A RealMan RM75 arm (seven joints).
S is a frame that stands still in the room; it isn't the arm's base.
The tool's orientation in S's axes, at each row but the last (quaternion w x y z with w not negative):
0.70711, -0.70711, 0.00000, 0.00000
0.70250, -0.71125, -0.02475, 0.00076
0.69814, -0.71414, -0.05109, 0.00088
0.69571, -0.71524, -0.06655, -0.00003
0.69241, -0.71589, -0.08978, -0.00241
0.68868, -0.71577, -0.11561, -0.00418
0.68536, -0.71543, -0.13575, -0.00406
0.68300, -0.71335, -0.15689, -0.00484
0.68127, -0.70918, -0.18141, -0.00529
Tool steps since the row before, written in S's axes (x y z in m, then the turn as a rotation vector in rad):
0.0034, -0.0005, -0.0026, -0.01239, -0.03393, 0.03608
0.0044, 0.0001, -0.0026, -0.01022, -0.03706, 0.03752
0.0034, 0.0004, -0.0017, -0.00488, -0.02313, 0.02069
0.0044, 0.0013, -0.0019, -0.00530, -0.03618, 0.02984
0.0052, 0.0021, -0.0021, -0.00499, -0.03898, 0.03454
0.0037, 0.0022, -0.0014, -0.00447, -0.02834, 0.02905
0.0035, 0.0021, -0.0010, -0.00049, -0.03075, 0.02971
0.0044, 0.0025, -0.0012, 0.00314, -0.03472, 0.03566
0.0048, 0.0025, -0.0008, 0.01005, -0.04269, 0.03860
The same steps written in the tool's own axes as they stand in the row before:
0.0034, 0.0026, -0.0005, -0.01239, -0.03608, -0.03393
0.0043, 0.0027, 0.0000, -0.01029, -0.03741, -0.03715
0.0033, 0.0019, 0.0002, -0.00512, -0.02052, -0.02323
0.0043, 0.0023, 0.0009, -0.00593, -0.02936, -0.03647
0.0051, 0.0027, 0.0015, -0.00538, -0.03391, -0.03948
0.0037, 0.0020, 0.0017, -0.00408, -0.02868, -0.02878
0.0036, 0.0016, 0.0015, -0.00057, -0.02847, -0.03190
0.0045, 0.0021, 0.0016, 0.00333, -0.03335, -0.03692
0.0049, 0.0020, 0.0013, 0.00854, -0.03431, -0.04651

